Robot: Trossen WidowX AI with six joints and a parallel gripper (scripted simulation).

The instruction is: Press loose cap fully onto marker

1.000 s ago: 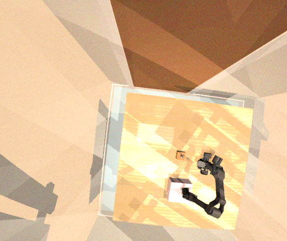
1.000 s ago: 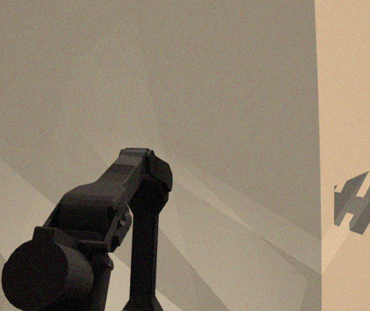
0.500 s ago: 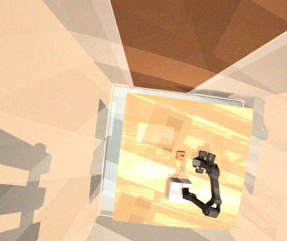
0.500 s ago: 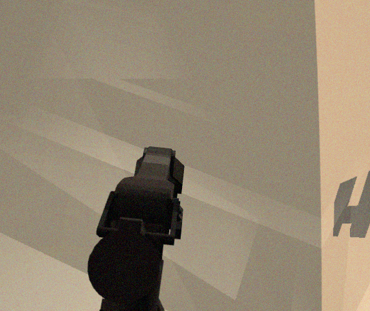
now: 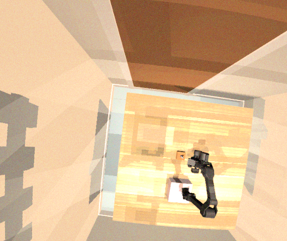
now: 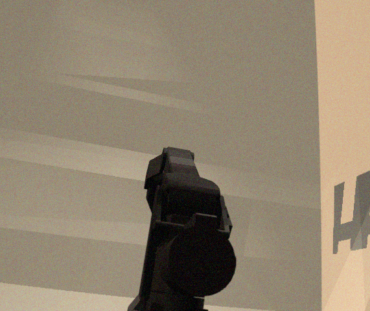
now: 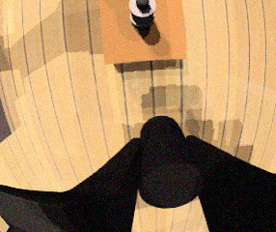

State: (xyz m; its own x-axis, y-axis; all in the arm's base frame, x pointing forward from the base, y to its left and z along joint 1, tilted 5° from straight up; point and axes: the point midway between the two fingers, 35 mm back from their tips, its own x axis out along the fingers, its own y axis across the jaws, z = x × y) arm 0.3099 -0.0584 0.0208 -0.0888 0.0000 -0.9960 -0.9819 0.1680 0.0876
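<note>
The marker is 8 cm to the left of my gripper tip and 3 cm below it. From my gripper tip the other things lie so: dark marker cap (1 cm above).
</note>
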